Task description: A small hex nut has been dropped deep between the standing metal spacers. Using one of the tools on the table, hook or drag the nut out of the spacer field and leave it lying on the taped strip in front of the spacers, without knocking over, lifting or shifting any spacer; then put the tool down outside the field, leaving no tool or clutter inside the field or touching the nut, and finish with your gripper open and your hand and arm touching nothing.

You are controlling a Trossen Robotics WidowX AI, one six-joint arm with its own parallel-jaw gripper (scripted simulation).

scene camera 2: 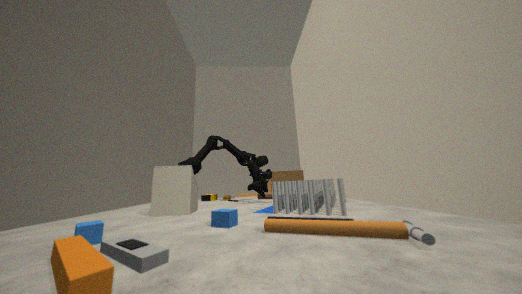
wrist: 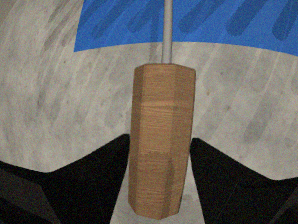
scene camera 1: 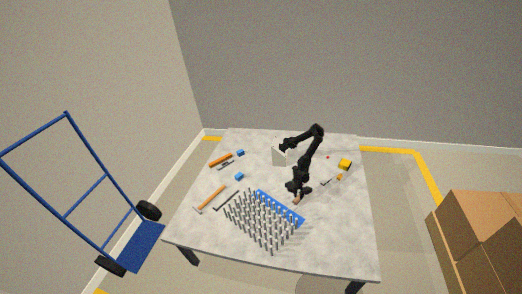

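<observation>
There's a hammer (scene camera 2: 399, 229), and it's 390 mm from the lens.
</observation>
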